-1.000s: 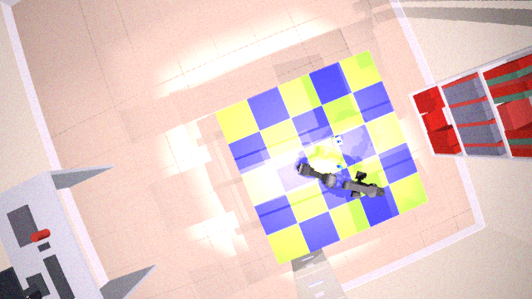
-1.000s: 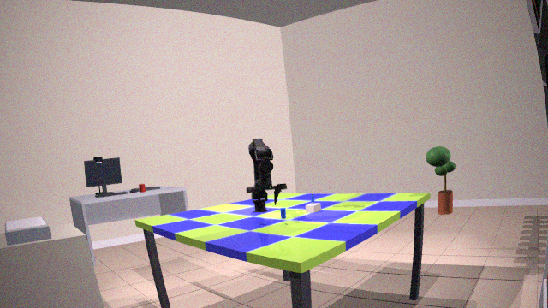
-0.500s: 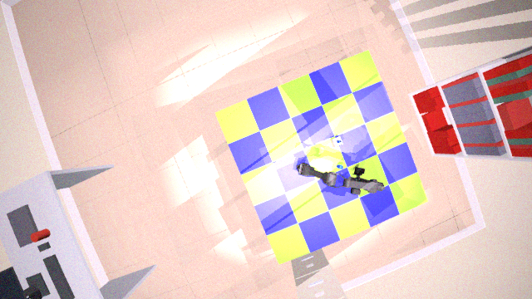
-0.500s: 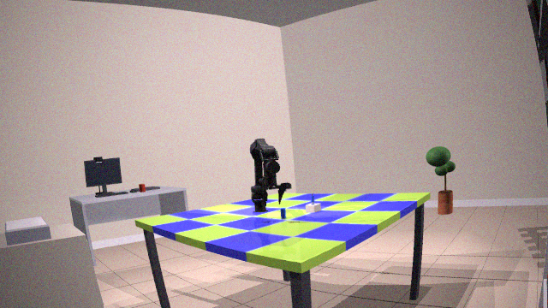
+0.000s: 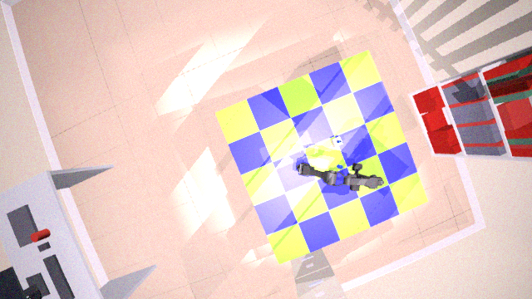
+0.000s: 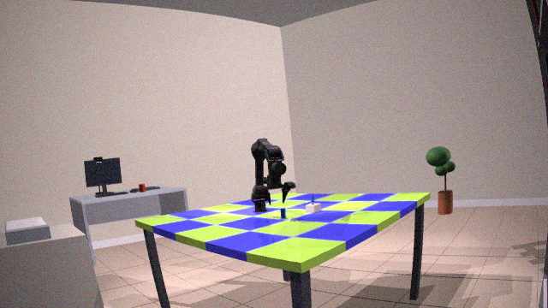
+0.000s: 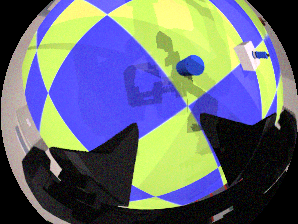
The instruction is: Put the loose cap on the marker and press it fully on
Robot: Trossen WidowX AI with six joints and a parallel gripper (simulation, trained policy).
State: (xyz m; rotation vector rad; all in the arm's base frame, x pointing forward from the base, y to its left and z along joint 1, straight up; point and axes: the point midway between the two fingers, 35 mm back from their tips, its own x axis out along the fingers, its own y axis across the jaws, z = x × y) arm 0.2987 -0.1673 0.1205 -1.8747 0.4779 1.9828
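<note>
My gripper tip is now 3 cm past the blue cap, 7 cm to the right of it and 6 cm above it. Round my gripper tip: white holder block (2 cm ahead, 25 cm to the left, 7 cm below).
</note>
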